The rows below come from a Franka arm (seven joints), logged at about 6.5 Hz.
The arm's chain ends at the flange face. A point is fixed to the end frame.
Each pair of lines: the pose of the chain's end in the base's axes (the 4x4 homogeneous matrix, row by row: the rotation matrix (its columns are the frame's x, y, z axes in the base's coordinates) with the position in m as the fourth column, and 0 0 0 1 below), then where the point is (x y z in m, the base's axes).
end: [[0.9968, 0.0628, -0.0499, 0.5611], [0.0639, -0.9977, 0.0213, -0.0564], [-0.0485, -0.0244, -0.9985, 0.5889], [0, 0, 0, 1]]
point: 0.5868 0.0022 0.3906
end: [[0.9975, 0.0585, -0.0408, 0.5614], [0.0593, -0.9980, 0.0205, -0.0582], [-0.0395, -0.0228, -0.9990, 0.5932], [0, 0, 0, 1]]
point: 0.5892 0.0001 0.3950
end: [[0.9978, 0.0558, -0.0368, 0.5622], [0.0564, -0.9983, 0.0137, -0.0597], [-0.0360, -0.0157, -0.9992, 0.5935], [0, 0, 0, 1]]
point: 0.5909 -0.0029 0.3951
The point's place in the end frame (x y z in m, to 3 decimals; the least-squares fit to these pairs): 0.039 -0.052 0.198
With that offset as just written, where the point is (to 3 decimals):
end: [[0.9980, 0.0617, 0.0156, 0.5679], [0.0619, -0.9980, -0.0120, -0.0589], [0.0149, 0.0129, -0.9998, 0.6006], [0, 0, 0, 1]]
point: 0.607 -0.007 0.403
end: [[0.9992, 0.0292, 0.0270, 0.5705], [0.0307, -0.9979, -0.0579, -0.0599], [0.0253, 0.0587, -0.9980, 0.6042], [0, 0, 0, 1]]
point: 0.613 -0.018 0.405
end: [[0.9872, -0.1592, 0.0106, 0.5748], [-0.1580, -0.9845, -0.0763, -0.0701], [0.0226, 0.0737, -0.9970, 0.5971], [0, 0, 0, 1]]
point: 0.624 -0.040 0.397
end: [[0.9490, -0.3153, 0.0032, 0.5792], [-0.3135, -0.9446, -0.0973, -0.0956], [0.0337, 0.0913, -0.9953, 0.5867], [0, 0, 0, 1]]
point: 0.633 -0.078 0.386
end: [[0.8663, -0.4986, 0.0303, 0.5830], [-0.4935, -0.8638, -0.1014, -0.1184], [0.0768, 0.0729, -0.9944, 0.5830], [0, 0, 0, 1]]
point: 0.649 -0.113 0.385
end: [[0.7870, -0.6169, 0.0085, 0.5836], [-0.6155, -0.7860, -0.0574, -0.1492], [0.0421, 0.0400, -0.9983, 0.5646], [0, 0, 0, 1]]
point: 0.648 -0.144 0.366
